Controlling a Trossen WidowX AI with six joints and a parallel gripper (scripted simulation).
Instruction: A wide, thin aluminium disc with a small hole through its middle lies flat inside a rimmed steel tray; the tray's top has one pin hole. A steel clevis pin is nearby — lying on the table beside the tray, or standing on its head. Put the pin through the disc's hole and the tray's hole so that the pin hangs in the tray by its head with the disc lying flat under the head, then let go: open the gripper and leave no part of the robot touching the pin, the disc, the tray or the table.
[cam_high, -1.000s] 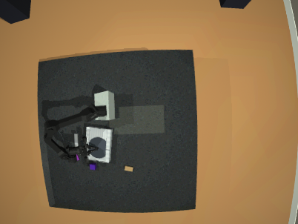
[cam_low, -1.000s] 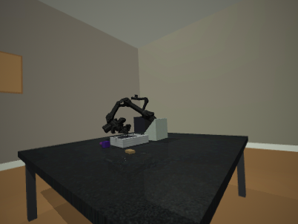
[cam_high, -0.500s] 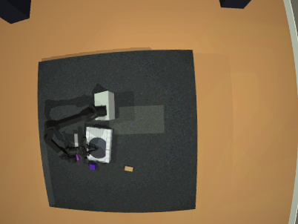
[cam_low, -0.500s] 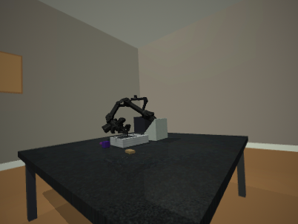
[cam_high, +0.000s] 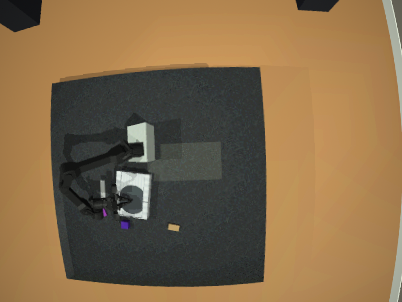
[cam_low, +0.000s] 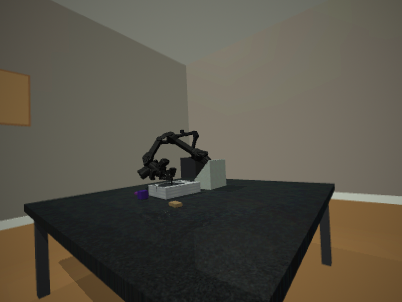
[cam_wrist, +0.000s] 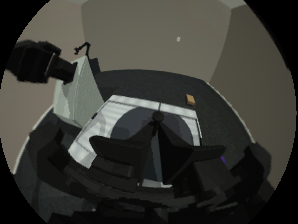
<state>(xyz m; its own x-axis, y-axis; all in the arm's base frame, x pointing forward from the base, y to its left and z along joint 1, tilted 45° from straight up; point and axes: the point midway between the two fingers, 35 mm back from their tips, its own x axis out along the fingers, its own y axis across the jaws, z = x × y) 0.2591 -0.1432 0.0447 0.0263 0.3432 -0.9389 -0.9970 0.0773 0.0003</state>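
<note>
Right now my gripper tip is right at the steel clevis pin. Round my gripper tip: rimmed steel tray: 40 mm below, 20 mm behind; purple cube: 150 mm ahead, 80 mm to the right, 70 mm below; grey aluminium disc: 30 mm below.
</note>
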